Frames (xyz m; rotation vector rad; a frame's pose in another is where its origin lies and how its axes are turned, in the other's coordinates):
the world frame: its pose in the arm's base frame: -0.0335 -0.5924 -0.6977 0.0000 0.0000 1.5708
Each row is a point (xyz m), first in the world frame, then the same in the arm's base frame.
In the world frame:
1: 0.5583 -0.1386 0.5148
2: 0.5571 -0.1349 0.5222
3: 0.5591 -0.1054 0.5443
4: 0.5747 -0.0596 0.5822
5: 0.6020 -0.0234 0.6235
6: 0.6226 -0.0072 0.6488
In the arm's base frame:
1: 0.1051 -0.0341 -0.1829
2: 0.1014 -0.0353 -0.1755
3: 0.0719 -0.0333 -0.1534
4: 0.0261 -0.0177 -0.1155
5: -0.0101 0.0096 -0.0742
6: -0.0263 0.0302 -0.0489

